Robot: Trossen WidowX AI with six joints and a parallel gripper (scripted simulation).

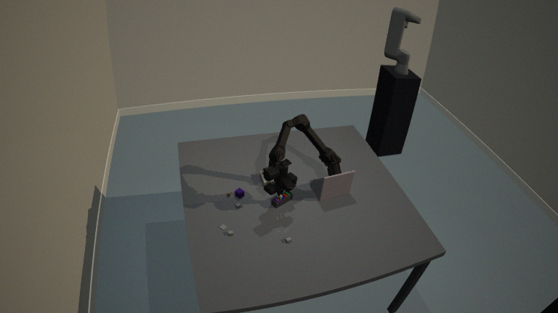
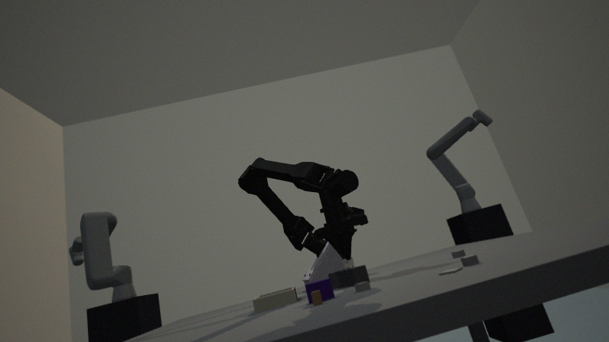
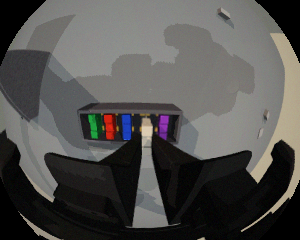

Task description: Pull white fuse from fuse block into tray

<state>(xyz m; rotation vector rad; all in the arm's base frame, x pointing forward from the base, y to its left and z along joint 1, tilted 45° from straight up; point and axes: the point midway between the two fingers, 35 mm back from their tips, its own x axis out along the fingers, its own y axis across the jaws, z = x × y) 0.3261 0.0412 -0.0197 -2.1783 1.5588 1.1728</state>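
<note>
Right now my gripper tip is 4 cm above the purple fuse, 2 cm short of it and 1 cm to the right of it. The rest, counted from my gripper tip: blue fuse (4 cm below, 2 cm behind, 1 cm to the right); then red fuse (4 cm below, 4 cm behind, 2 cm to the right); then white fuse (1 cm below).
</note>
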